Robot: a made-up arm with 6 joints. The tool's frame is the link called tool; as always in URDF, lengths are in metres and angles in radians.
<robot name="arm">
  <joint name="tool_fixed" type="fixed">
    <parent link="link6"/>
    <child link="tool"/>
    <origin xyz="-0.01 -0.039 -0.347" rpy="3.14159 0 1.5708"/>
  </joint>
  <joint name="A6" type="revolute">
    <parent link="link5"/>
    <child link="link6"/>
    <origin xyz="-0.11 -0.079 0.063" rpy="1.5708 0 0"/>
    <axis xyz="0 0 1"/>
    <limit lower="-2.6" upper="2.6"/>
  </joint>
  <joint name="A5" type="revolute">
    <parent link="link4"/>
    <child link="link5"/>
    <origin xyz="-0.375 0.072 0.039" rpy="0 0 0"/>
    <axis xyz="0 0 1"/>
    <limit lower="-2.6" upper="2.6"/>
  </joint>
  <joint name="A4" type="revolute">
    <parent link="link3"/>
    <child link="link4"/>
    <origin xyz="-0.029 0.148 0.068" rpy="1.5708 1.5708 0"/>
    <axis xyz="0 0 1"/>
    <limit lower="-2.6" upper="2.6"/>
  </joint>
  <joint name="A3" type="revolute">
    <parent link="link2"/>
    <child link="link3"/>
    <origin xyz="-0.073 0.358 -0.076" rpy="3.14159 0 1.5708"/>
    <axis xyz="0 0 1"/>
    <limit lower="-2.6" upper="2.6"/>
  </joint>
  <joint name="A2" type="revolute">
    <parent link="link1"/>
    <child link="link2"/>
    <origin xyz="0.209 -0.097 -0.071" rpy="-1.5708 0 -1.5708"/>
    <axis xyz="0 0 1"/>
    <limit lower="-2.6" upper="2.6"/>
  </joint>
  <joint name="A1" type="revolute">
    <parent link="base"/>
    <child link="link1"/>
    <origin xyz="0 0 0.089" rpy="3.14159 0 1.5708"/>
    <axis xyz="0 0 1"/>
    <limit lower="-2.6" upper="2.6"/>
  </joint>
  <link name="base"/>
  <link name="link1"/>
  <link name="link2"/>
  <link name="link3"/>
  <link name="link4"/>
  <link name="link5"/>
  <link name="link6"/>
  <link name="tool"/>
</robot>
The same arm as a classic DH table. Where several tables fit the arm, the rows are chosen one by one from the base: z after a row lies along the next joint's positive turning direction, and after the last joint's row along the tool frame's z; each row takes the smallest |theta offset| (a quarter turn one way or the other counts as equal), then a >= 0, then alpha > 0; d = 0 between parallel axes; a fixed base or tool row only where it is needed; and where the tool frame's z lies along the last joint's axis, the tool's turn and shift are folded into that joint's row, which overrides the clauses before.
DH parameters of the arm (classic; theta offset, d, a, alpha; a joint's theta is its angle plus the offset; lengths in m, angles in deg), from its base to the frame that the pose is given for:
base (fixed): 0 0 0 180
A1: 0 -0.16 -0.097 90
A2: -78.47 0 0.3654 180
A3: 11.53 -0.065 -0.029 90
A4: 79.13 0 0.3818 0
A5: 10.87 -0.046 0.11 -90
A6: 75.62 0 0.0403 180
tool (fixed): 165.62 0.268 0 0
Joint limits (deg, base to tool): -148.97..148.97 -148.97..148.97 -148.97..148.97 -148.97..148.97 -148.97..148.97 -148.97..148.97

